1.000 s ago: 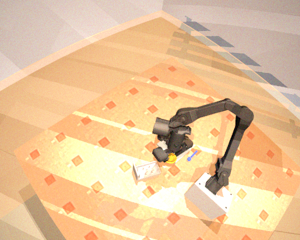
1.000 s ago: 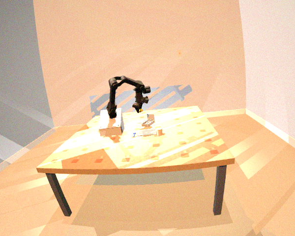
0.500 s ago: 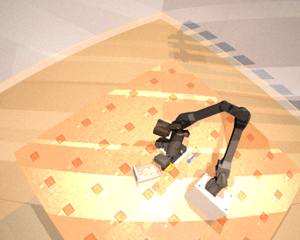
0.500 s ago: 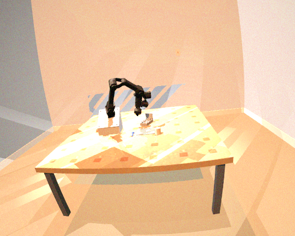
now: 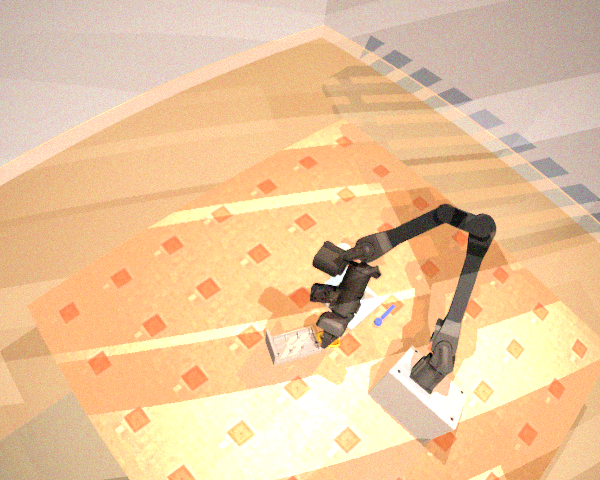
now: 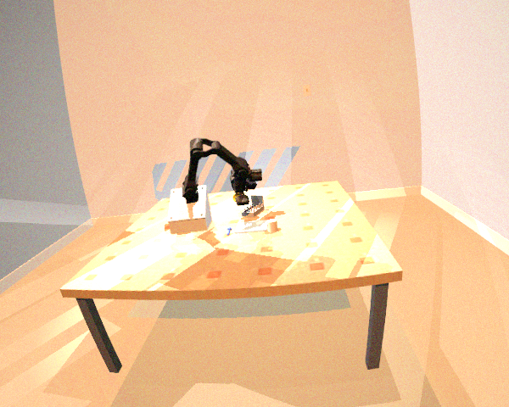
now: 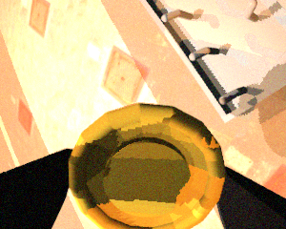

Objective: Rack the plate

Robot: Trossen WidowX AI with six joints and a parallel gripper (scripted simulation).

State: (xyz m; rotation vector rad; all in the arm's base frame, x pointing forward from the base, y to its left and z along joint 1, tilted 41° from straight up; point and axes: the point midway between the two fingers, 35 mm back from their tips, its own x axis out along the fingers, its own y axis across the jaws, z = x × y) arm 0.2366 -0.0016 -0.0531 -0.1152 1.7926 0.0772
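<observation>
Right now my gripper tip is 7 cm short of the dish rack, 3 cm to the right of it and 7 cm above it. From my gripper tip the other things lie so: yellow plate (1 cm above).
</observation>
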